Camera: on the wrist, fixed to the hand. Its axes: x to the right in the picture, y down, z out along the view.
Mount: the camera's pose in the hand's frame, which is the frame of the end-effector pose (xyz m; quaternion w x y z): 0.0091 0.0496 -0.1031 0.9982 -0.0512 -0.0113 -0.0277
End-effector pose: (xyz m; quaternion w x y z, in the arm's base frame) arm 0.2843 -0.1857 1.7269 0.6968 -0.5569 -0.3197 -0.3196
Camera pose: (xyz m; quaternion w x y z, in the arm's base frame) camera 0.3387 -0.2789 1.6878 0.6546 -0.5863 -0.3261 -0.3484
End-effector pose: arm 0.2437 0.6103 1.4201 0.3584 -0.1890 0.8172 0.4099
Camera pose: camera 0.1633 0.5565 1.4818 0.3687 -0.2250 0.7855 0.4432
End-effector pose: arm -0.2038 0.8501 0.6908 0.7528 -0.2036 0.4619 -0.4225
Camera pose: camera -0.2690 0.8790 0.6009 0.7346 -0.2594 0.4686 -0.4167
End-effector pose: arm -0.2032 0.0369 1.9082 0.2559 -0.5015 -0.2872 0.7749
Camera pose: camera -0.1166 0.0276 1.8334 0.2480 -0.4970 -0.3432 0.7574
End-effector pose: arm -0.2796 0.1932 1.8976 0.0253 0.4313 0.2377 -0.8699
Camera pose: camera -0.1968 0.1956 1.8181 0.0259 0.4129 0.2935 -0.8618
